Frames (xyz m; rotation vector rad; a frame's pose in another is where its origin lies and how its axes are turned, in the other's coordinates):
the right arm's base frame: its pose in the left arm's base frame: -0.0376 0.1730 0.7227 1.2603 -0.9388 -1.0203
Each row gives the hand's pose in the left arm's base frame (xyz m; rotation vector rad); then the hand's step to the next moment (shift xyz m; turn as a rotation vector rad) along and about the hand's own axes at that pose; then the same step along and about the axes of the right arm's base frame.
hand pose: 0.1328 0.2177 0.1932 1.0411 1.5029 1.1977
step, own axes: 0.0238 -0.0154 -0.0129 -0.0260 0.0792 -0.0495
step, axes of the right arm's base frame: -0.0224 -0.0184 0.0114 0.0105 0.0829 0.0491
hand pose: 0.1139 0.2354 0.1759 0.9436 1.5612 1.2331
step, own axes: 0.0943 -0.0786 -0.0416 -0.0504 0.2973 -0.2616
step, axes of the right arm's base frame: -0.0779 -0.0948 0.0419 -0.0073 0.3027 0.2602
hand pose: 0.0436 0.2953 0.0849 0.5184 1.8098 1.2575
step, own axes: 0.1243 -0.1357 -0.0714 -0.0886 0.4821 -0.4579
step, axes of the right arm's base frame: -0.0281 -0.1722 0.0922 0.0039 0.4955 0.4521
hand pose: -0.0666 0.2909 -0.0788 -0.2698 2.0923 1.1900
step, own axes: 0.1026 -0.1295 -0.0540 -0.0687 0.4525 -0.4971
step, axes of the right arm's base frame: 0.0848 -0.1425 0.0520 0.0419 0.4726 0.4811
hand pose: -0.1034 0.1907 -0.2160 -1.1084 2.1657 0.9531
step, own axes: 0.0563 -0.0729 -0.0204 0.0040 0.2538 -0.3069
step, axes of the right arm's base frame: 0.0778 -0.0521 -0.0111 0.0560 0.2490 0.3057
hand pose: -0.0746 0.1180 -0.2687 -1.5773 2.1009 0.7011
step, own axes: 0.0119 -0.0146 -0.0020 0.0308 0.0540 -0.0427
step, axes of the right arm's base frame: 0.0161 -0.0071 -0.0071 0.0178 0.0165 0.0714
